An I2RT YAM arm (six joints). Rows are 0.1 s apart.
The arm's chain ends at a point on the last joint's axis. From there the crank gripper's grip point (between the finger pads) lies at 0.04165 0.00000 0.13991 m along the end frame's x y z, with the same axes.
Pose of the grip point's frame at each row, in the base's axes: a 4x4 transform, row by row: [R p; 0 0 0 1], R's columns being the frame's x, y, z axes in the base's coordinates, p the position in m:
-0.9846 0.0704 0.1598 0.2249; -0.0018 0.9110 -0.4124 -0.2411; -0.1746 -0.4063 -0.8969 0.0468; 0 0 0 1
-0.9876 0.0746 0.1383 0.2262; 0.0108 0.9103 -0.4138 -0.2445; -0.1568 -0.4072 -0.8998 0.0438; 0 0 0 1
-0.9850 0.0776 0.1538 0.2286; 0.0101 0.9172 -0.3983 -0.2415; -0.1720 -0.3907 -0.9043 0.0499; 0 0 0 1
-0.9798 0.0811 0.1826 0.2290; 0.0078 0.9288 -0.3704 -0.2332; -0.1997 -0.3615 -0.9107 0.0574; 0 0 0 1
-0.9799 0.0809 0.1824 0.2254; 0.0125 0.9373 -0.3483 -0.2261; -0.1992 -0.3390 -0.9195 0.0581; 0 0 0 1
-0.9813 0.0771 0.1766 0.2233; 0.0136 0.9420 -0.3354 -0.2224; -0.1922 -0.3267 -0.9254 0.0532; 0 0 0 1
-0.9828 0.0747 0.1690 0.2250; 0.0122 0.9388 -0.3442 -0.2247; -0.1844 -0.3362 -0.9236 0.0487; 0 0 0 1
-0.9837 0.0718 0.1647 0.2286; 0.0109 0.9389 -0.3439 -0.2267; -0.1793 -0.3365 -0.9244 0.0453; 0 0 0 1
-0.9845 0.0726 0.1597 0.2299; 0.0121 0.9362 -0.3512 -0.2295; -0.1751 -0.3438 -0.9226 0.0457; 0 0 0 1
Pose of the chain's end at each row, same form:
-0.9846 0.0704 0.1598 0.2436; -0.0018 0.9110 -0.4124 -0.1833; -0.1746 -0.4063 -0.8969 0.1796; 0 0 0 1
-0.9876 0.0746 0.1383 0.2480; 0.0108 0.9103 -0.4138 -0.1871; -0.1568 -0.4072 -0.8998 0.1762; 0 0 0 1
-0.9850 0.0776 0.1538 0.2481; 0.0101 0.9172 -0.3983 -0.1862; -0.1720 -0.3907 -0.9043 0.1836; 0 0 0 1
-0.9798 0.0811 0.1826 0.2443; 0.0078 0.9288 -0.3704 -0.1817; -0.1997 -0.3615 -0.9107 0.1931; 0 0 0 1
-0.9799 0.0809 0.1824 0.2407; 0.0125 0.9373 -0.3483 -0.1779; -0.1992 -0.3390 -0.9195 0.1950; 0 0 0 1
-0.9813 0.0771 0.1766 0.2395; 0.0136 0.9420 -0.3354 -0.1760; -0.1922 -0.3267 -0.9254 0.1907; 0 0 0 1
-0.9828 0.0747 0.1690 0.2423; 0.0122 0.9388 -0.3442 -0.1771; -0.1844 -0.3362 -0.9236 0.1856; 0 0 0 1
-0.9837 0.0718 0.1647 0.2465; 0.0109 0.9389 -0.3439 -0.1790; -0.1793 -0.3365 -0.9244 0.1821; 0 0 0 1
-0.9845 0.0726 0.1597 0.2486; 0.0121 0.9362 -0.3512 -0.1809; -0.1751 -0.3438 -0.9226 0.1821; 0 0 0 1

